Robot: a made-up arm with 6 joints.
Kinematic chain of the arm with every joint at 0, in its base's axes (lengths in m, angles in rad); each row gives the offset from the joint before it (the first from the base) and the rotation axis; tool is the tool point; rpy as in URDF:
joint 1: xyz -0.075 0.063 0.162 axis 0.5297 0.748 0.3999
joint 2: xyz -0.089 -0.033 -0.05 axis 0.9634 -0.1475 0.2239
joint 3: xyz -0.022 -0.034 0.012 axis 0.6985 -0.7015 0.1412
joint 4: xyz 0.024 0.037 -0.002 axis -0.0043 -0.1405 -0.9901
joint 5: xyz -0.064 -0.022 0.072 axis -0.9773 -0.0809 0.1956
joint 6: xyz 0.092 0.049 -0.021 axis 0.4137 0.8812 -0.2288
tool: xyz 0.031 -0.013 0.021 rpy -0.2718 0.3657 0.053
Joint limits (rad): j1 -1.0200..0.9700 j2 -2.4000..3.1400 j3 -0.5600..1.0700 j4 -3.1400..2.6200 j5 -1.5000..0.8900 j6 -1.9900..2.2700
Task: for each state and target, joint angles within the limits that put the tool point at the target. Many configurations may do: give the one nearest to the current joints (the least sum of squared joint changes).
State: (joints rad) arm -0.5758 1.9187 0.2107 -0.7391 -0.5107 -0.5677
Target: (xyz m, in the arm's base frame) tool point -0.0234 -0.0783 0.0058
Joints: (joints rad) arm -0.9319 2.6925 0.9917 -0.5618 -0.7506 -0.7403
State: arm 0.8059 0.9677 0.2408 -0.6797 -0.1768 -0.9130
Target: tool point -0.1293 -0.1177 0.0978
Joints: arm 0.9700 1.3659 0.5325 -0.5646 -0.4034 -0.9053
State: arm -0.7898 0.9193 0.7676 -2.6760 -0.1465 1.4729
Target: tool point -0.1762 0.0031 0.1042
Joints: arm -0.4493 0.7617 0.1823 -3.1400 -0.0228 2.2700
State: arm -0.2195 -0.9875 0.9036 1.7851 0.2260 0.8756
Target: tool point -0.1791 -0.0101 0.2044
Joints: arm 0.2243 -0.7327 0.9597 1.6338 0.2065 0.8251
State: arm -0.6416 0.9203 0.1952 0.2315 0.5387 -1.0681
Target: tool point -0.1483 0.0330 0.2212
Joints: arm -0.0418 0.2617 0.1692 0.1228 0.1702 -0.9627
